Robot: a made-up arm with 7 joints. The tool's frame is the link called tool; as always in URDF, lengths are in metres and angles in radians. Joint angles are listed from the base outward.
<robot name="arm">
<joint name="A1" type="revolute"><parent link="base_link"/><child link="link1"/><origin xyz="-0.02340 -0.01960 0.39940" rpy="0.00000 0.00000 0.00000"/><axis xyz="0 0 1"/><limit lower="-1.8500" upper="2.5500"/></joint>
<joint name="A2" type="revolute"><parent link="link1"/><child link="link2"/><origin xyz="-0.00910 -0.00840 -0.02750" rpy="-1.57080 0.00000 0.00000"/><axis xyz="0 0 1"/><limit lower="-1.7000" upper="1.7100"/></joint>
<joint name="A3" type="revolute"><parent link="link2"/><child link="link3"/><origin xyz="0.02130 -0.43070 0.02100" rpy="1.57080 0.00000 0.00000"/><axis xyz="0 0 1"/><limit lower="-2.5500" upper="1.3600"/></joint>
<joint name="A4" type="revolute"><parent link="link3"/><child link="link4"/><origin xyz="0.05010 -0.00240 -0.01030" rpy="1.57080 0.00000 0.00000"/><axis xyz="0 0 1"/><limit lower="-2.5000" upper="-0.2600"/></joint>
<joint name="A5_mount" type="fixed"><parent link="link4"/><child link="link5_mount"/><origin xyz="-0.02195 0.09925 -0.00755" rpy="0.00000 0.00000 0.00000"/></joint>
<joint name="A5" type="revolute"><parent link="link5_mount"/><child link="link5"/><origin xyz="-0.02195 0.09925 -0.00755" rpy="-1.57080 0.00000 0.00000"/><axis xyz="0 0 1"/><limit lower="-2.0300" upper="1.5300"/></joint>
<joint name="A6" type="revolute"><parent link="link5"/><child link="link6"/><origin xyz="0.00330 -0.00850 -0.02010" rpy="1.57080 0.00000 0.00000"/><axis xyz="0 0 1"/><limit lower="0.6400" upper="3.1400"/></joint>
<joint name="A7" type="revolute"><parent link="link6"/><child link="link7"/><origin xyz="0.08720 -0.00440 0.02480" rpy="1.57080 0.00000 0.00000"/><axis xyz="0 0 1"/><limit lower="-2.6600" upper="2.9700"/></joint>
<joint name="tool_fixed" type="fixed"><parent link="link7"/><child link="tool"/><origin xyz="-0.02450 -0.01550 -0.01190" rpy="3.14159 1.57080 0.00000"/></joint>
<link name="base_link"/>
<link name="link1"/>
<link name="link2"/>
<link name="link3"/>
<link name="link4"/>
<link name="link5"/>
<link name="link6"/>
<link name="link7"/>
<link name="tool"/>
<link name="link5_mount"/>
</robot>
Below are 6 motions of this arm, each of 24 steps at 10 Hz.
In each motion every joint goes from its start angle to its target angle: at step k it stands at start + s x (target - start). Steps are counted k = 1, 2, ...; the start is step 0. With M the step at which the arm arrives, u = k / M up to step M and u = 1 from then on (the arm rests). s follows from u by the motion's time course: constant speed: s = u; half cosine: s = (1 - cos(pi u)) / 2; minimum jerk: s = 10 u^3 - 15 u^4 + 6 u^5.
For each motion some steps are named. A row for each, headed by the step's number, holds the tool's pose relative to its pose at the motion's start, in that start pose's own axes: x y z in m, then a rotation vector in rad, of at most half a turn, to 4 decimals.
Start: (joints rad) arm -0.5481 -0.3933 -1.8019 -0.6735 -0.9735 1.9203 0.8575
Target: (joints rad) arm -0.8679 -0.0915 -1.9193 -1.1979 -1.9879 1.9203 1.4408
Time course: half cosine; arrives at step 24
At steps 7, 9, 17, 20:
7: 0.0118 0.0195 0.0191 0.0356 -0.1769 0.1933
9: 0.0152 0.0296 0.0316 0.0603 -0.2872 0.2947
17: 0.0049 0.0578 0.0926 0.2332 -0.8104 0.6317
20: -0.0031 0.0597 0.1088 0.3015 -0.9475 0.6867

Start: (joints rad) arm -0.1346 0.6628 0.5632 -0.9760 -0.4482 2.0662 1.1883
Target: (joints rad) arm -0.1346 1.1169 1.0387 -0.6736 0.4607 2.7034 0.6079
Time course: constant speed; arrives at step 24
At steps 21, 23, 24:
21: -0.1612 -0.0646 -0.0458 -0.3504 0.5294 -0.9437
23: -0.1823 -0.0757 -0.0461 -0.4344 0.5415 -1.0083
24: -0.1930 -0.0814 -0.0457 -0.4792 0.5452 -1.0373

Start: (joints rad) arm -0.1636 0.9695 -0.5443 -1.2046 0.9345 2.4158 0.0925
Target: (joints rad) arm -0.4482 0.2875 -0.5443 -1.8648 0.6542 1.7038 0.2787
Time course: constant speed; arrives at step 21
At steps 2, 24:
2: 0.0269 -0.0136 -0.0124 -0.0541 0.0517 0.0182
24: 0.2550 -0.1776 0.0057 -0.5308 0.6364 0.0689

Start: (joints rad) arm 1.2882 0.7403 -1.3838 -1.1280 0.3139 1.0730 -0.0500
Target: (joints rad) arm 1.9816 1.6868 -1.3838 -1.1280 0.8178 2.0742 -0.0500
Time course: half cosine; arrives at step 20
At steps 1, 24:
1: -0.0006 0.0042 0.0002 0.0045 -0.0059 0.0041
24: -0.3745 0.4626 0.2272 0.8420 -0.9755 0.3975

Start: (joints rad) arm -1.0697 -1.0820 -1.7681 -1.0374 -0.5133 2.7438 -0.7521
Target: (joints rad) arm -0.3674 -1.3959 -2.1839 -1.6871 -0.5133 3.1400 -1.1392
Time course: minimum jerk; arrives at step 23
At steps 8, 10, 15, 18, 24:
8: -0.1066 0.0651 0.0315 0.1114 0.0529 -0.2241
10: -0.1649 0.1182 0.0536 0.1830 0.0783 -0.3720
15: -0.2714 0.2876 0.1203 0.3689 0.1196 -0.7777
18: -0.2928 0.3625 0.1510 0.4416 0.1283 -0.9487
24: -0.2982 0.3961 0.1654 0.4735 0.1311 -1.0266

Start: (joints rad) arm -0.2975 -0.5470 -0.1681 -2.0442 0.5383 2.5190 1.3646
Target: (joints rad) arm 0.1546 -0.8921 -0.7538 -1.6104 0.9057 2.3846 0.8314
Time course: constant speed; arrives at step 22
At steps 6, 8, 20, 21, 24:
6: 0.0705 -0.0050 -0.0410 0.0359 0.1533 -0.1820
8: 0.0920 -0.0081 -0.0587 0.0454 0.2025 -0.2447
20: 0.1872 -0.0390 -0.2012 0.0654 0.4529 -0.6393
21: 0.1918 -0.0424 -0.2153 0.0637 0.4688 -0.6732
24: 0.1959 -0.0459 -0.2297 0.0614 0.4838 -0.7071

